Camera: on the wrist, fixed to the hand. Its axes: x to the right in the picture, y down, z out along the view.
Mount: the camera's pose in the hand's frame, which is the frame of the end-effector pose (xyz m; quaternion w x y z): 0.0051 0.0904 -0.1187 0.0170 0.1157 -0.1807 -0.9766
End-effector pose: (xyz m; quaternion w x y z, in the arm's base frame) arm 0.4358 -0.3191 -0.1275 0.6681 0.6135 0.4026 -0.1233
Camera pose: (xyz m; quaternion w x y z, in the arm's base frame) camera 0.4527 -0.1887 -0.0568 0.1073 0.3277 -0.4710 0.8120
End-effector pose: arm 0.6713 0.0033 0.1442 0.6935 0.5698 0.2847 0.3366
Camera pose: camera 0.5691 0.0896 0.2105 0.3260 -0.1273 0.4749 -0.8074
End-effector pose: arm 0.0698 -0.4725 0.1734 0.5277 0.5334 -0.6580 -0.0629
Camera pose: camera 0.1034 -0.3812 0.2866 0.2331 -0.7014 -0.4071 0.5367
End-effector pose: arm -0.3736 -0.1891 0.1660 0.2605 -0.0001 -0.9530 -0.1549
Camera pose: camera -0.3118 -0.1385 0.2921 0.3190 -0.9328 0.0813 0.1467
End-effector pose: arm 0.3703 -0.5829 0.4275 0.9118 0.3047 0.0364 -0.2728
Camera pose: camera 0.4335 -0.4569 0.3784 0.2796 -0.0258 -0.1019 0.9544
